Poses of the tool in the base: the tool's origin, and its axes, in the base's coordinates. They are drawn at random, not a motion.
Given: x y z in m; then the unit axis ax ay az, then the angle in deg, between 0 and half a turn.
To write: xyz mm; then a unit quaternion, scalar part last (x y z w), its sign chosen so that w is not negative. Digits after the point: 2 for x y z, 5 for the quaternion.
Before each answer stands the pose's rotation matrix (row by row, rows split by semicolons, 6 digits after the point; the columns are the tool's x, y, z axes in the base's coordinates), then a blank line. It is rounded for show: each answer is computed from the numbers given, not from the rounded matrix.
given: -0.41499 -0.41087 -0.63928 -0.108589 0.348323 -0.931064 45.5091
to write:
0.704324 0.652868 0.278731; -0.675502 0.737098 -0.019572; -0.218230 -0.174498 0.960170

-414.99 -410.87 -639.28 -0.04200 0.13473 -0.36012 0.92217
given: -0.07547 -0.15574 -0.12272 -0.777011 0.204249 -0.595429 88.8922
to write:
0.611407 0.439682 0.657921; -0.750953 0.060245 0.657601; 0.249499 -0.896131 0.367015

-75.47 -155.74 -122.72 -0.54409 0.14302 -0.41694 0.71391
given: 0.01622 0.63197 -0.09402 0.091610 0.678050 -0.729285 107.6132
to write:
-0.291658 0.776008 0.559238; -0.614185 0.296278 -0.731435; -0.733289 -0.556804 0.390201

16.22 631.97 -94.02 0.07393 0.54721 -0.58855 0.59051
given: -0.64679 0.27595 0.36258 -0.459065 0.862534 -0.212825 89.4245
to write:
0.218668 -0.179168 0.959210; -0.604796 0.746537 0.277317; -0.765771 -0.640767 0.054884

-646.79 275.95 362.58 -0.32297 0.60683 -0.14973 0.71065
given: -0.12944 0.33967 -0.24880 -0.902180 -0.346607 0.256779 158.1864
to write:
0.641180 0.507597 -0.575529; 0.698429 -0.696727 0.163609; -0.317939 -0.506869 -0.801248

-129.44 339.67 -248.80 -0.88588 -0.34035 0.25214 0.18921
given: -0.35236 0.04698 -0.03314 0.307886 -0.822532 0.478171 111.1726
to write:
-0.232147 -0.790606 -0.566613; 0.101180 0.559739 -0.822469; 0.967404 -0.248264 -0.049949

-352.36 46.98 -33.14 0.25400 -0.67857 0.39448 0.56516
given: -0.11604 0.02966 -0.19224 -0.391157 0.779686 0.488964 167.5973
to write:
-0.674225 -0.707862 -0.210598; -0.497821 0.224971 0.837593; -0.545522 0.669566 -0.504070

-116.04 29.66 -192.24 -0.38887 0.77512 0.48610 0.10802
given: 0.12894 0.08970 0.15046 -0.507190 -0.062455 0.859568 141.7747
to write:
-0.326257 -0.475301 -0.817096; 0.588424 -0.778619 0.217969; -0.739807 -0.409685 0.533708

128.94 89.70 150.46 -0.47923 -0.05901 0.81219 0.32743
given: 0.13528 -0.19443 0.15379 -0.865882 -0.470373 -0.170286 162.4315
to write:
0.511176 0.846978 0.146038; 0.744178 -0.521175 0.417823; 0.429998 -0.104903 -0.896715

135.28 -194.43 153.79 -0.85573 -0.46486 -0.16829 0.15271
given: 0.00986 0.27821 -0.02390 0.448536 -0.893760 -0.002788 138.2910
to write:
-0.395158 -0.698302 -0.596845; -0.702012 0.648611 -0.294080; 0.592477 0.302784 -0.746520

9.86 278.21 -23.90 0.41915 -0.83521 -0.00261 0.35600
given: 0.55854 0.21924 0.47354 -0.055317 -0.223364 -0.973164 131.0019
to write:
-0.651016 0.754897 -0.079419; -0.713973 -0.573460 0.401730; 0.257721 0.318236 0.912308

558.54 219.24 473.54 -0.05034 -0.20325 -0.88555 0.41468
